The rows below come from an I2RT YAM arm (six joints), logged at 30 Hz.
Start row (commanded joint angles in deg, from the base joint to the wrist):
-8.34, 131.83, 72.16, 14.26, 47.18, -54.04
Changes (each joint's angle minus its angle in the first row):
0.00, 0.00, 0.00, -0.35, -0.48, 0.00
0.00, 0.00, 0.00, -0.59, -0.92, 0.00
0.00, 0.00, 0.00, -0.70, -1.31, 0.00
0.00, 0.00, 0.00, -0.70, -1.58, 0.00
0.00, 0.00, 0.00, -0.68, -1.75, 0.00
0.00, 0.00, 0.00, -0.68, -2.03, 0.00
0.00, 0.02, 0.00, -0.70, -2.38, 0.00
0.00, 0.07, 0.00, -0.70, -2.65, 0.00
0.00, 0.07, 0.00, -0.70, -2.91, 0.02
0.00, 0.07, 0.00, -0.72, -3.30, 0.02
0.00, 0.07, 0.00, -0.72, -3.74, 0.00
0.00, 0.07, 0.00, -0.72, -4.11, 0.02
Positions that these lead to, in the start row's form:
-8.34, 131.83, 72.16, 13.91, 46.70, -54.04
-8.34, 131.83, 72.16, 13.67, 46.26, -54.04
-8.34, 131.83, 72.16, 13.56, 45.87, -54.04
-8.34, 131.83, 72.16, 13.56, 45.60, -54.04
-8.34, 131.83, 72.16, 13.58, 45.43, -54.04
-8.34, 131.83, 72.16, 13.58, 45.15, -54.04
-8.34, 131.85, 72.16, 13.56, 44.80, -54.04
-8.34, 131.90, 72.16, 13.56, 44.53, -54.04
-8.34, 131.90, 72.16, 13.56, 44.27, -54.02
-8.34, 131.90, 72.16, 13.54, 43.88, -54.02
-8.34, 131.90, 72.16, 13.54, 43.44, -54.04
-8.34, 131.90, 72.16, 13.54, 43.07, -54.02

